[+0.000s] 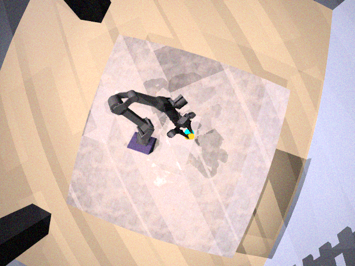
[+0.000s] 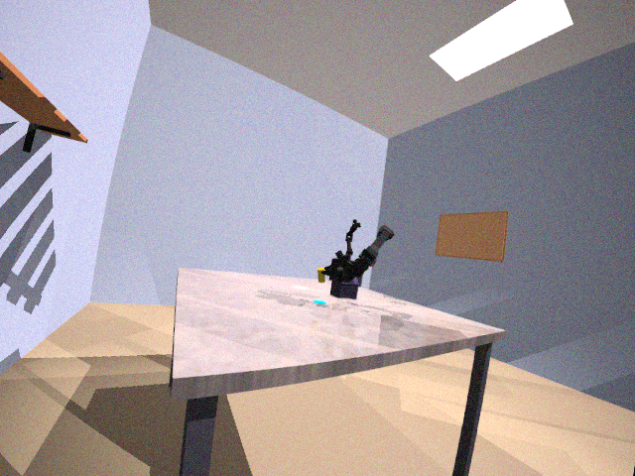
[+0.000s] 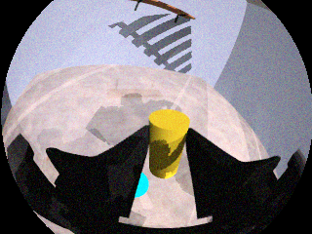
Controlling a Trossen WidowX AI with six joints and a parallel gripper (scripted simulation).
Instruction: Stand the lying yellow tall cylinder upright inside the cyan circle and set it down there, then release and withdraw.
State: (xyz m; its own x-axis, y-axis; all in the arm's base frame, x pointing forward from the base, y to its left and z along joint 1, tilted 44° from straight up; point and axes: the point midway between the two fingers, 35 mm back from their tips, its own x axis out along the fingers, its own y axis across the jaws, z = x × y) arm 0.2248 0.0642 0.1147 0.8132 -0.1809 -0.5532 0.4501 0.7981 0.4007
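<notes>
My gripper tip is now 1 cm past the cyan circle, 2 cm to the right of it and 15 cm above it. Also, from my gripper tip: yellow cylinder (1 cm behind, 2 cm below).
</notes>
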